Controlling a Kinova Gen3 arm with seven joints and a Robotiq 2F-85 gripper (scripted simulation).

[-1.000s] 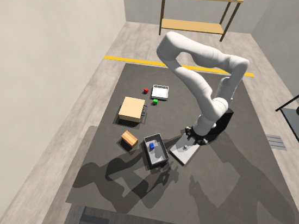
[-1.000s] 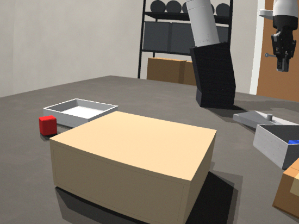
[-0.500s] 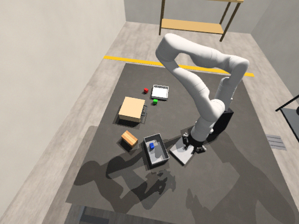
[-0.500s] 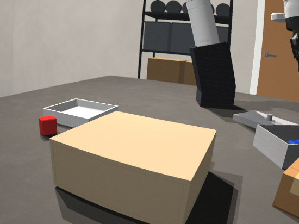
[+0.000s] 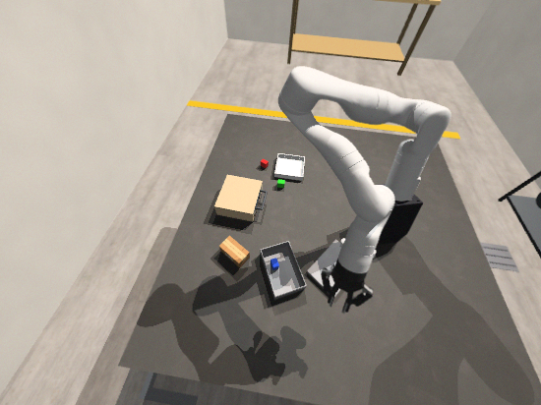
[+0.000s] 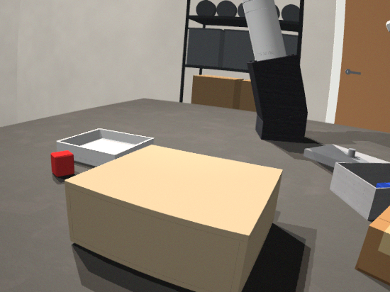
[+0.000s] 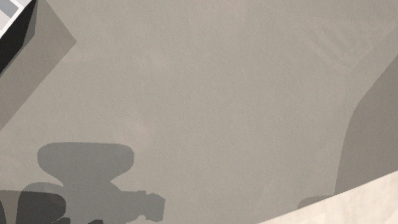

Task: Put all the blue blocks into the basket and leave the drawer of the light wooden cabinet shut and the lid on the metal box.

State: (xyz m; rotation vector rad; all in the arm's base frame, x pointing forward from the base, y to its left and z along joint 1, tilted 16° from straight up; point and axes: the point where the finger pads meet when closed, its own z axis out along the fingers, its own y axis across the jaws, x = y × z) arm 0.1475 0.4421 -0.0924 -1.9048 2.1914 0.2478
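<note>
My gripper is now 180 mm short of the grey metal box, 100 mm to the left of it and 200 mm above it. Also, from my hand: lid: 20 mm behind, 180 mm to the right, 210 mm below; then brown box: 380 mm ahead, 100 mm to the right, 190 mm below; then drawer: 440 mm ahead, 340 mm to the right, 190 mm below.
</note>
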